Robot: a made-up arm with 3 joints.
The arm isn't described. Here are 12 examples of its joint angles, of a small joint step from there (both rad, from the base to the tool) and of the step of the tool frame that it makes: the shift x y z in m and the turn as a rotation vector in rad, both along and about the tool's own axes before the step.
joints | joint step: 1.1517 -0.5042 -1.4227 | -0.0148 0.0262 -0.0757
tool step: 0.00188 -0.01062 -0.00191 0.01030 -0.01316 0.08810
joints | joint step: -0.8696 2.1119 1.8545 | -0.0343 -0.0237 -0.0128
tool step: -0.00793 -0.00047 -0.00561 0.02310 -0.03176 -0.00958
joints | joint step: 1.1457 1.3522 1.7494 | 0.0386 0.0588 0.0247
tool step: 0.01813 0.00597 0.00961 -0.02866 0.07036 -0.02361
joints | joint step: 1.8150 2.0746 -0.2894 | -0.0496 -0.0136 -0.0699
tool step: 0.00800 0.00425 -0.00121 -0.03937 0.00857 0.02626
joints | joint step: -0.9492 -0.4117 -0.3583 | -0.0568 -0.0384 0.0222
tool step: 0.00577 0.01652 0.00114 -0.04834 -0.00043 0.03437
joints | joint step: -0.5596 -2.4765 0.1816 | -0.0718 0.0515 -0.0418
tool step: 0.00348 -0.01485 0.00139 0.06894 -0.02215 0.02897
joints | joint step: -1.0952 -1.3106 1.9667 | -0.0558 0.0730 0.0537
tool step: 0.00461 0.01234 0.00695 -0.04152 0.05762 -0.02523
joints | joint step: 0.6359 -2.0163 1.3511 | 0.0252 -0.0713 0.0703
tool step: -0.01648 -0.00020 -0.00786 0.01493 -0.07093 -0.06107
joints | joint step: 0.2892 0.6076 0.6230 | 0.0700 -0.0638 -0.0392
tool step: -0.01348 -0.02100 0.00100 0.04361 -0.06602 0.03081
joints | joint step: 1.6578 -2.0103 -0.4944 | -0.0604 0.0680 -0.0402
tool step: -0.00191 -0.01730 -0.00133 0.05814 -0.04634 0.05388
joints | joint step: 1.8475 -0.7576 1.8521 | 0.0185 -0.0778 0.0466
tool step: -0.00921 -0.01065 -0.00463 0.06550 -0.04619 -0.04515
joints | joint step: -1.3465 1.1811 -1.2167 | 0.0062 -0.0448 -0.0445
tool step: 0.00512 0.00641 0.00432 -0.04389 0.01982 0.04795
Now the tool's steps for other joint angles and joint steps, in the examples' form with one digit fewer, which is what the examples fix.
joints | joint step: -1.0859 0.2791 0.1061 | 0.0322 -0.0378 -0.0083
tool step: -0.0107 -0.0025 -0.0003 -0.0058 -0.0408 -0.0051
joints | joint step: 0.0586 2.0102 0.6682 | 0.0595 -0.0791 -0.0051
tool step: -0.0182 -0.0116 0.0001 0.0075 -0.0594 0.0679
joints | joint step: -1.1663 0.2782 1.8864 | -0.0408 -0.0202 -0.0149
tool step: -0.0135 -0.0044 -0.0072 -0.0008 -0.0394 0.0444
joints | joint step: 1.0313 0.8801 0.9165 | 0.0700 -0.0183 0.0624
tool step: -0.0005 -0.0186 0.0063 0.0740 -0.0012 -0.0579
